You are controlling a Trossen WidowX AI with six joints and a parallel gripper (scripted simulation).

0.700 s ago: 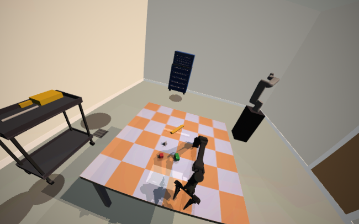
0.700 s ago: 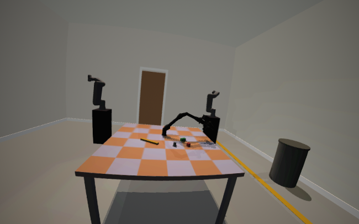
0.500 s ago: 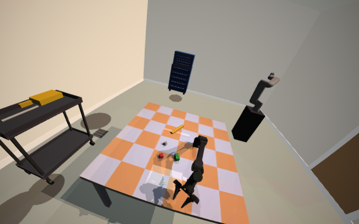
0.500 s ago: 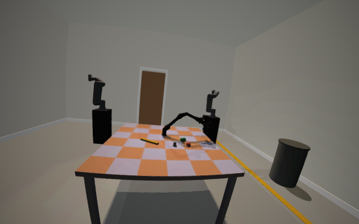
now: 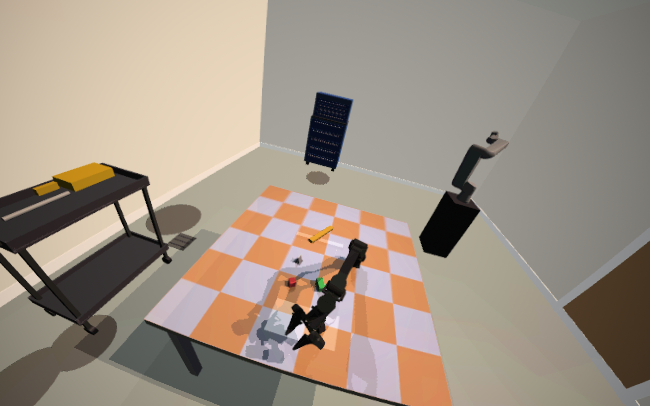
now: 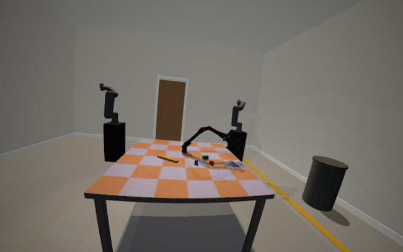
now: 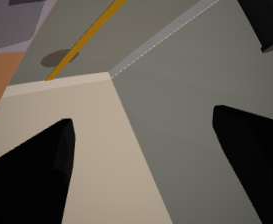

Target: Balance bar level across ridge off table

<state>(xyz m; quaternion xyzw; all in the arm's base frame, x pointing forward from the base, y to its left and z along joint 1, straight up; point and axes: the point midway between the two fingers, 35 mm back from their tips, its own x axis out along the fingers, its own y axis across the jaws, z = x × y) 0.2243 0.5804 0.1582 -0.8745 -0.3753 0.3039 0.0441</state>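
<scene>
My gripper tip is now 79 cm to the left of the yellow-and-dark striped bar, 13 cm above it and 1 cm short of it. The rest, counted from my gripper tip: red cube: 33 cm to the right, 12 cm below, 8 cm ahead; green cube: 37 cm to the right, 12 cm below, 6 cm behind.
</scene>
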